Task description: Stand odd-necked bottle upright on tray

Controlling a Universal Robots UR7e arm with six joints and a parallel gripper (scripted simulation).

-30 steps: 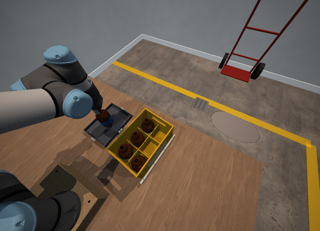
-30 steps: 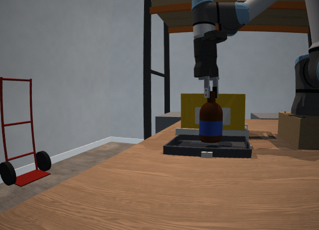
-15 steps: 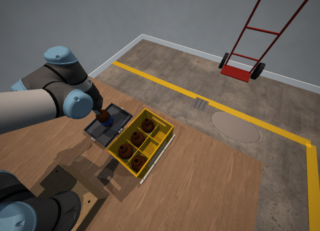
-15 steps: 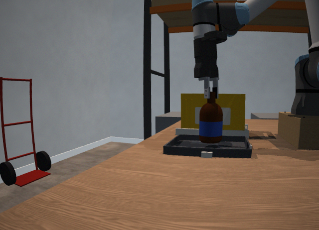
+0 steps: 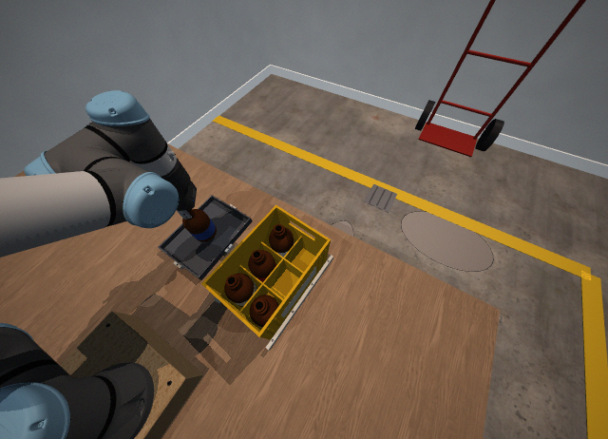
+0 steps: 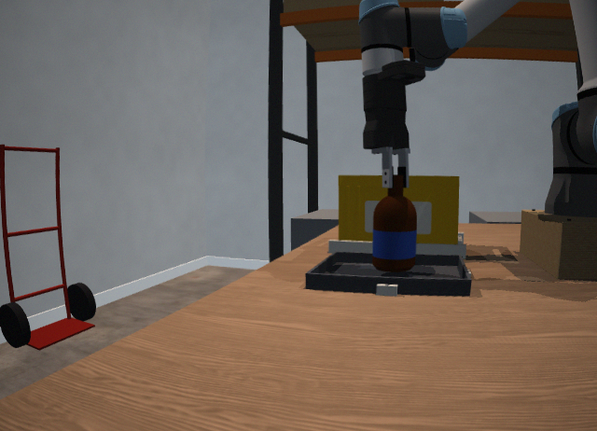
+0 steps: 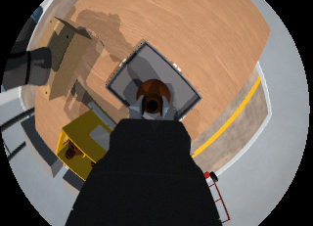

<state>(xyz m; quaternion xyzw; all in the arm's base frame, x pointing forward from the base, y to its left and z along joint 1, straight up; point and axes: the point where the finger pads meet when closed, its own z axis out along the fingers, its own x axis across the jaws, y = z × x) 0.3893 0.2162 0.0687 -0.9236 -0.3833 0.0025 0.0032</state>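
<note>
The dark tray lies 160 mm below my hand. From my hand the other things lie so: glass bottle 340 mm to the right, 80 mm below, 70 mm behind; yellow crate 290 mm to the right, 90 mm below, 20 mm ahead.
</note>
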